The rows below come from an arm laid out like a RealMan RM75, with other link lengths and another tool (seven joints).
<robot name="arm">
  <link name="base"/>
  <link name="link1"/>
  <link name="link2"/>
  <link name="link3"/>
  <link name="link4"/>
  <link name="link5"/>
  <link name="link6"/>
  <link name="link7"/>
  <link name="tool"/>
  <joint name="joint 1" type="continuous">
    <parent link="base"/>
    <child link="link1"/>
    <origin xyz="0 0 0.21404"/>
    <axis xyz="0 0 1"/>
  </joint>
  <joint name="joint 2" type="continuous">
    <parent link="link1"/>
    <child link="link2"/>
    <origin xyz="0 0 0" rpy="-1.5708 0 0"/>
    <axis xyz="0 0 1"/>
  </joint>
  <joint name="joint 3" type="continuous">
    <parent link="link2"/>
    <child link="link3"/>
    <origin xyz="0 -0.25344 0" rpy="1.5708 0 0"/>
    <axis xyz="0 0 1"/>
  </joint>
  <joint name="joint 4" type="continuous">
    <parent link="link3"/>
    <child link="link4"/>
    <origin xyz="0 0 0" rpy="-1.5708 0 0"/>
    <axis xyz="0 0 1"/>
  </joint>
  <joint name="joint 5" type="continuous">
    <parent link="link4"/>
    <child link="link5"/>
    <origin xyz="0 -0.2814 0" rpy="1.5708 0 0"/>
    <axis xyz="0 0 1"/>
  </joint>
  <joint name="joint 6" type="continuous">
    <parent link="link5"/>
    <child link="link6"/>
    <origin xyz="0 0 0" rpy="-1.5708 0 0"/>
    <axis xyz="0 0 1"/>
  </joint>
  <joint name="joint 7" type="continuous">
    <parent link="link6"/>
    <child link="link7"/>
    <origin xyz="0 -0.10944 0" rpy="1.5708 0 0"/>
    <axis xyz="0 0 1"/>
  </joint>
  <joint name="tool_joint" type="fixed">
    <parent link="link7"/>
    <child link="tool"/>
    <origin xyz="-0.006 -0.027 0.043" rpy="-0.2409 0 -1.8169"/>
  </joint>
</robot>
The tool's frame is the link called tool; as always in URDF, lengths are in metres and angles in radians. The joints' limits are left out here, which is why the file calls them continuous.
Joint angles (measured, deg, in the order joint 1, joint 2, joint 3, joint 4, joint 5, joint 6, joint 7), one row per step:
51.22 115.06 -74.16 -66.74 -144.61 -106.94 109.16
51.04 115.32 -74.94 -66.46 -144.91 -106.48 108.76
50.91 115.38 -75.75 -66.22 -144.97 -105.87 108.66
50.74 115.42 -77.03 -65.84 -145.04 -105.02 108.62
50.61 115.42 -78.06 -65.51 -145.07 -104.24 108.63
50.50 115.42 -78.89 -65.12 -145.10 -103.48 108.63
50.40 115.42 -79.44 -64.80 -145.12 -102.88 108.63
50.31 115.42 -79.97 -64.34 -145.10 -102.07 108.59
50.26 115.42 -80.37 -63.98 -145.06 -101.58 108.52
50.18 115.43 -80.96 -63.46 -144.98 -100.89 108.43
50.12 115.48 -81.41 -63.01 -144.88 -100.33 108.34
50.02 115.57 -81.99 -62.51 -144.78 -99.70 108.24
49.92 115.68 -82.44 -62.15 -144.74 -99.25 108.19
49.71 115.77 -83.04 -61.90 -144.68 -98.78 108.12
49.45 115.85 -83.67 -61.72 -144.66 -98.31 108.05
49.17 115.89 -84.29 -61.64 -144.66 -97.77 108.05
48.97 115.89 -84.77 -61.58 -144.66 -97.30 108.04
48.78 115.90 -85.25 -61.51 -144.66 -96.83 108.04
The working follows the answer.
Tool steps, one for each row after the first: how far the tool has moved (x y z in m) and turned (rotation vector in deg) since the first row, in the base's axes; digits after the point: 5 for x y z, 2 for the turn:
0.00169 -0.00105 -0.00489 -0.46 -0.53 0.44
0.00275 -0.00126 -0.00858 -0.60 -0.94 0.80
0.00447 -0.00171 -0.01397 -0.82 -1.64 1.25
0.00593 -0.00181 -0.01817 -0.90 -2.17 1.62
0.00765 -0.00166 -0.02182 -0.91 -2.59 1.87
0.00924 -0.00141 -0.02439 -0.87 -2.84 1.99
0.01113 -0.00072 -0.02727 -0.74 -2.99 2.13
0.01256 -0.00052 -0.02948 -0.77 -3.13 2.22
0.01467 -0.00040 -0.03279 -0.85 -3.32 2.33
0.01630 -0.00046 -0.03578 -0.96 -3.40 2.40
0.01832 -0.00087 -0.03958 -1.14 -3.53 2.48
0.01994 -0.00145 -0.04270 -1.31 -3.64 2.51
0.02187 -0.00239 -0.04595 -1.50 -3.83 2.62
0.02395 -0.00340 -0.04902 -1.67 -4.05 2.76
0.02582 -0.00405 -0.05155 -1.66 -4.27 2.93
0.02717 -0.00429 -0.05329 -1.60 -4.44 3.12
0.02846 -0.00457 -0.05512 -1.54 -4.61 3.30

Tool pose at each row, in the base's axes (x y z in m, rotation vector in deg; rounded; the steps above come from the unrounded poses):
0.09881 0.45499 -0.01486 87.33 114.08 33.56
0.10050 0.45394 -0.01975 86.35 114.07 33.58
0.10157 0.45373 -0.02344 85.71 114.07 33.85
0.10329 0.45328 -0.02883 84.75 113.93 34.25
0.10474 0.45318 -0.03302 84.07 113.84 34.65
0.10647 0.45333 -0.03668 83.60 113.74 35.00
0.10805 0.45358 -0.03924 83.36 113.66 35.26
0.10995 0.45427 -0.04213 83.22 113.66 35.55
0.11138 0.45446 -0.04434 83.04 113.63 35.64
0.11348 0.45459 -0.04765 82.79 113.58 35.72
0.11512 0.45452 -0.05064 82.61 113.57 35.67
0.11713 0.45412 -0.05444 82.36 113.55 35.59
0.11876 0.45354 -0.05756 82.16 113.48 35.50
0.12068 0.45260 -0.06081 81.85 113.43 35.45
0.12277 0.45159 -0.06388 81.49 113.38 35.47
0.12463 0.45094 -0.06641 81.21 113.36 35.68
0.12598 0.45070 -0.06815 80.98 113.38 35.93
0.12728 0.45042 -0.06998 80.75 113.41 36.17

